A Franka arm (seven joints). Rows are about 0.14 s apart.
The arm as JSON. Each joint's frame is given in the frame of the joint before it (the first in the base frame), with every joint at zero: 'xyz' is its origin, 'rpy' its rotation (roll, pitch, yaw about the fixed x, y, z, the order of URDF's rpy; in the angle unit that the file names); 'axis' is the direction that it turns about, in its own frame. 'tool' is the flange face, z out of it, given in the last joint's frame.
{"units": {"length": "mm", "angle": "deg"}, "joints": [
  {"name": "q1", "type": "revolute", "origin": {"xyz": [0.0, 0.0, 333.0], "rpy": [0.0, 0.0, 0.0]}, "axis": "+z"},
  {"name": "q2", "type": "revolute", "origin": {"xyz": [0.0, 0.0, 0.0], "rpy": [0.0, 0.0, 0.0]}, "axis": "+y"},
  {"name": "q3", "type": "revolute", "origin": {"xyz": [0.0, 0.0, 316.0], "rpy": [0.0, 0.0, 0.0]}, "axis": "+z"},
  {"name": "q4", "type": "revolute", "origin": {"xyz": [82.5, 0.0, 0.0], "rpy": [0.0, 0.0, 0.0]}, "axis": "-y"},
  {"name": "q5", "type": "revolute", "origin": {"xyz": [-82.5, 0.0, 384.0], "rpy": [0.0, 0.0, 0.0]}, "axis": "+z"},
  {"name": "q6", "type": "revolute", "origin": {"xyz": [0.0, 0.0, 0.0], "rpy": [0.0, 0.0, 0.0]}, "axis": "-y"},
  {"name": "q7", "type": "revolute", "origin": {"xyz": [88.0, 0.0, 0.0], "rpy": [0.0, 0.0, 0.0]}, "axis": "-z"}
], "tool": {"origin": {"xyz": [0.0, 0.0, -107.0], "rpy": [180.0, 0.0, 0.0]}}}
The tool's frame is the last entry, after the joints.
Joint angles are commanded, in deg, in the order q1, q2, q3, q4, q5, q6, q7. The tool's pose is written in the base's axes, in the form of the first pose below.
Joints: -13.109, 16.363, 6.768, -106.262, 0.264, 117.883, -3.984
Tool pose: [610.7 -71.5 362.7 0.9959 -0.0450 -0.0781 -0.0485 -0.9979 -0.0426]
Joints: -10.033, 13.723, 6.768, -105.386, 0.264, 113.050, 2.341
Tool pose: [605.7 -37.9 391.0 0.9895 -0.0996 -0.1052 -0.1030 -0.9943 -0.0277]
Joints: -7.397, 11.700, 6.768, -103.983, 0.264, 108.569, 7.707
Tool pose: [600.6 -9.7 417.4 0.9814 -0.1458 -0.1251 -0.1483 -0.9889 -0.0114]
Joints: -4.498, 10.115, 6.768, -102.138, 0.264, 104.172, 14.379
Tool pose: [595.0 20.6 442.9 0.9674 -0.2101 -0.1412 -0.2108 -0.9775 0.0104]
